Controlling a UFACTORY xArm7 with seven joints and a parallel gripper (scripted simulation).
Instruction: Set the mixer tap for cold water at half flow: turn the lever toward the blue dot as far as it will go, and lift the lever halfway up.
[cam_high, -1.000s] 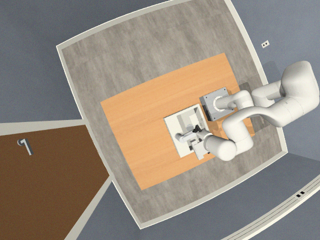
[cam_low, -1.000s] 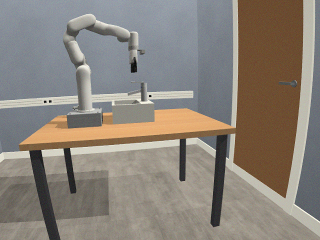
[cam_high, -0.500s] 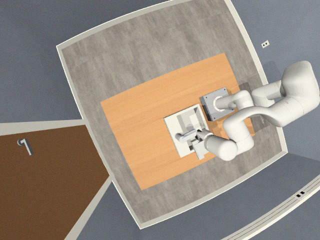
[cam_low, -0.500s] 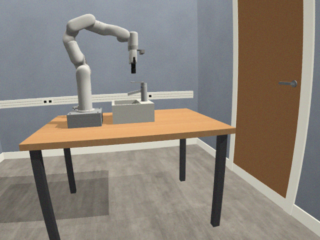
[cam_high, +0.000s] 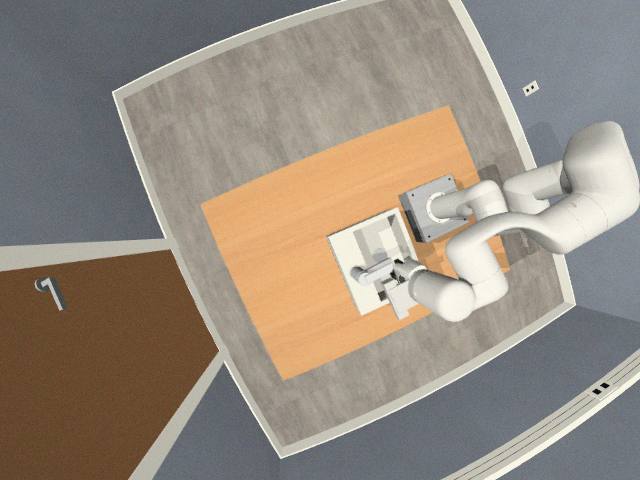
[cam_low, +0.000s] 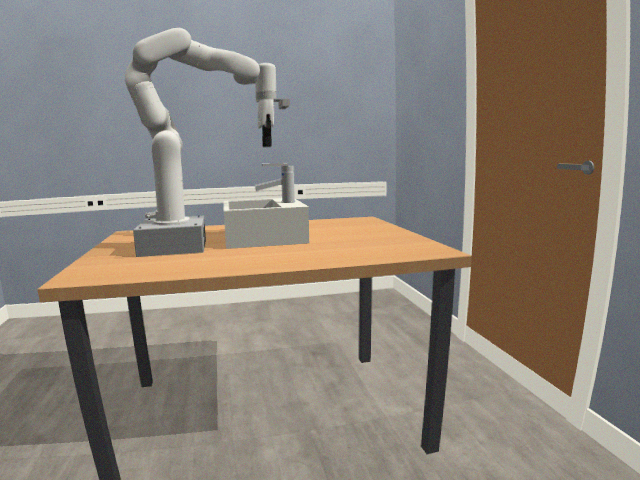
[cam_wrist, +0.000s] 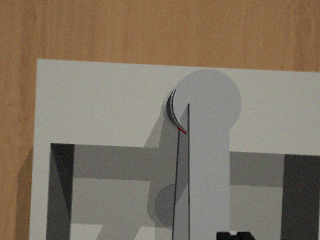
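My gripper is now 30 mm short of the lever and 90 mm above it. From my hand the other things lie so: white sink block: 40 mm behind, 10 mm to the left, 320 mm below.
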